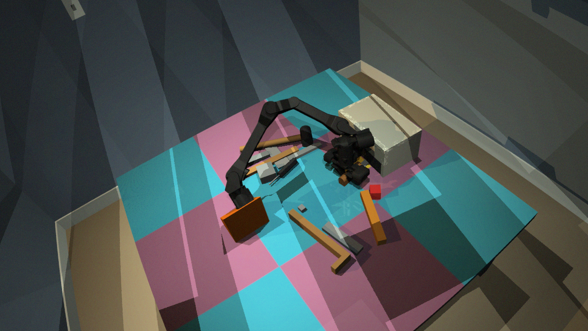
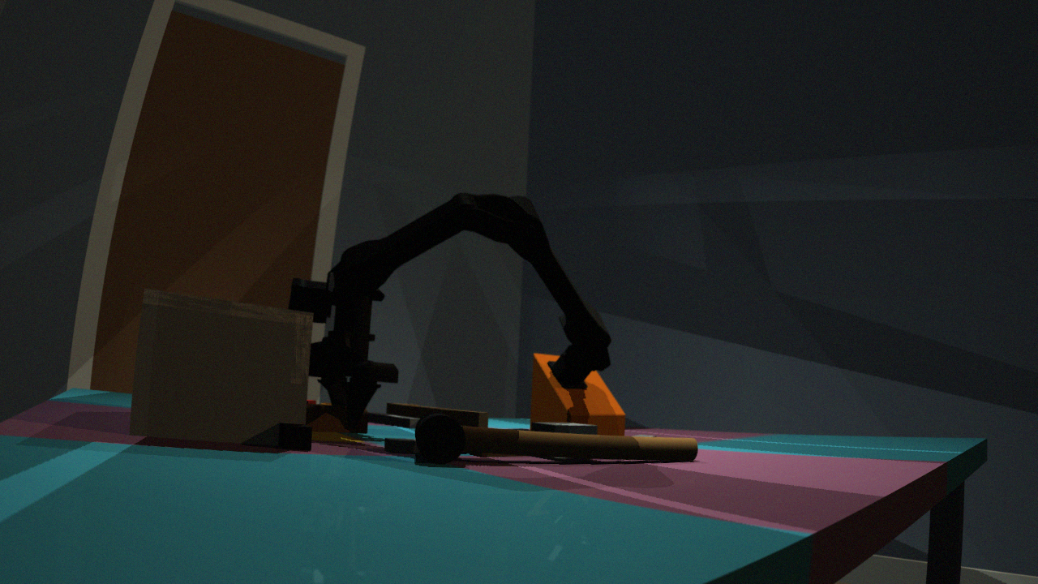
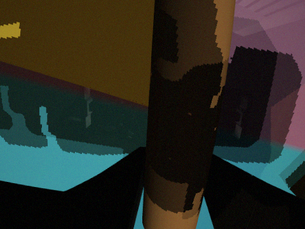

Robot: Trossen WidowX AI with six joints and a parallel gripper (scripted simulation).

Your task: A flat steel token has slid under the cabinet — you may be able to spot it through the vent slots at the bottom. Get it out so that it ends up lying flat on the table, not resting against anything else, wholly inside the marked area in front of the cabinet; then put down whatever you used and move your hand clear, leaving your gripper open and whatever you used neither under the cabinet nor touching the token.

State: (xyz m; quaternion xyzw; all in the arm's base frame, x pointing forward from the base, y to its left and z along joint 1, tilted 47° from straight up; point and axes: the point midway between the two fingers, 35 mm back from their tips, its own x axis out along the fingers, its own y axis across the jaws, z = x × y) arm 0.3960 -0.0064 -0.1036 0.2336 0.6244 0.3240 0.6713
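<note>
Right now my gripper tip is 22 cm past the small grey cube. Also, from my gripper tip: orange bar: 20 cm to the right, 5 cm behind, 1 cm above; then flat grey piece: 25 cm ahead, 8 cm to the left; then red cube: 13 cm to the right, 3 cm ahead, 1 cm above.
</note>
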